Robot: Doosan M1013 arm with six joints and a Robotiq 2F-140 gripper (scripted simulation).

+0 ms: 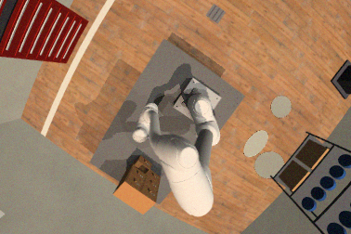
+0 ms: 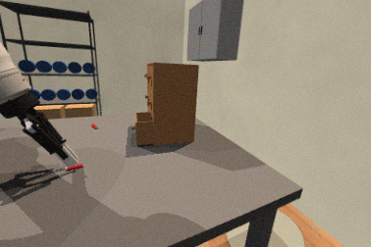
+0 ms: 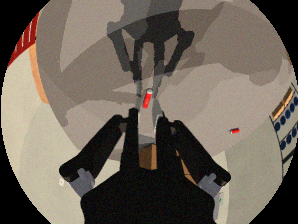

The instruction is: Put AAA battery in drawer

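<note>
The red AAA battery is 50 mm below my hand and 10 mm ahead of it. Round my hand: drawer 280 mm ahead, 180 mm to the left, 20 mm below.
</note>
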